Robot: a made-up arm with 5 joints.
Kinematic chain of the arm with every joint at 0, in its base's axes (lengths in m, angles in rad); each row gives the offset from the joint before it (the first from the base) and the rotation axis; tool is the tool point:
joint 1: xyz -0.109 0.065 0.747 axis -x
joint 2: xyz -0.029 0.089 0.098 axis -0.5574 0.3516 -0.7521
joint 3: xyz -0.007 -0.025 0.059 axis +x
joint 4: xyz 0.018 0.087 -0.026 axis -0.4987 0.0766 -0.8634
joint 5: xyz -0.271 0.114 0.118 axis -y
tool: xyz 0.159 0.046 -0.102
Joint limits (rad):
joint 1: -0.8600..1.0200
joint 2: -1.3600..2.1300
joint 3: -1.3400..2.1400
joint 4: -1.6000..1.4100
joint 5: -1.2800..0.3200
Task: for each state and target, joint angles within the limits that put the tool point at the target. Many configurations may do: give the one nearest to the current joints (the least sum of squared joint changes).
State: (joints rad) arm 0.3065 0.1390 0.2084 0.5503 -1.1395
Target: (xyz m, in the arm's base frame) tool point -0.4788 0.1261 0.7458
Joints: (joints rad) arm 0.2607 -0.6223 0.0008 -0.4259 -1.1855
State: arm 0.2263 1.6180 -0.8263 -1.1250 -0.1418
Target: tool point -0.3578 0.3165 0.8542
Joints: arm 0.1950 0.9957 -0.8963 -1.0891 -0.7165
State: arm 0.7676 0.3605 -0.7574 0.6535 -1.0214
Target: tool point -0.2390 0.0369 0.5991
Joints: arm 0.5424 0.5121 -1.0683 0.6822 -0.4265
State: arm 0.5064 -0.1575 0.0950 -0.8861 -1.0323
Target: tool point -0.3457 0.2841 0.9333
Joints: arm -0.0384 0.0893 0.4287 -0.6567 -0.4289
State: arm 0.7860 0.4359 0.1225 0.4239 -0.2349
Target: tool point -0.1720 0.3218 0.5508
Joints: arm 0.6540 0.3543 -0.1686 0.3111 -0.2657
